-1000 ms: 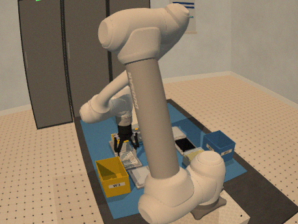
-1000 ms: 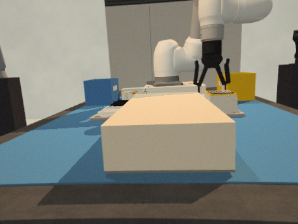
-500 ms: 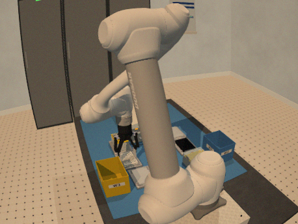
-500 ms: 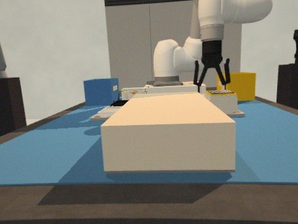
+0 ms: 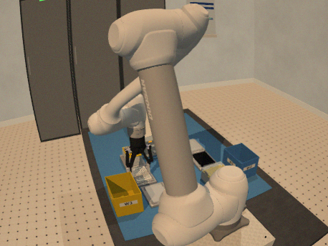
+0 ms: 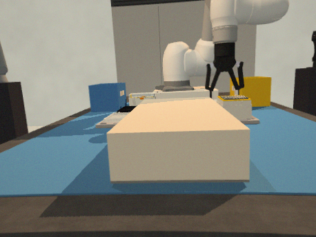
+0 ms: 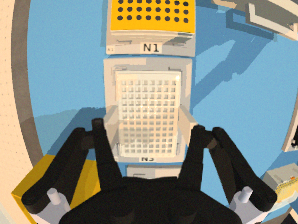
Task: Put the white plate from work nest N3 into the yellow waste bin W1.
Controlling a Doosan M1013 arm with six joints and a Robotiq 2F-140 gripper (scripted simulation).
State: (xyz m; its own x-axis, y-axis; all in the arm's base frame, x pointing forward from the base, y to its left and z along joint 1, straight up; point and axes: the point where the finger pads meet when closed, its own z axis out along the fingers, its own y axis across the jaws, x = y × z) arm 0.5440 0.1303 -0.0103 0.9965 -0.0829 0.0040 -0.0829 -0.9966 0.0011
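Right now the white plate is 20 mm below my hand. Also, from my hand: yellow bin W1: 170 mm behind, 160 mm to the left, 10 mm below; flat tray: 180 mm behind, 30 mm below, 10 mm to the right; yellow well plate: 160 mm ahead, 20 mm to the right, 10 mm above.
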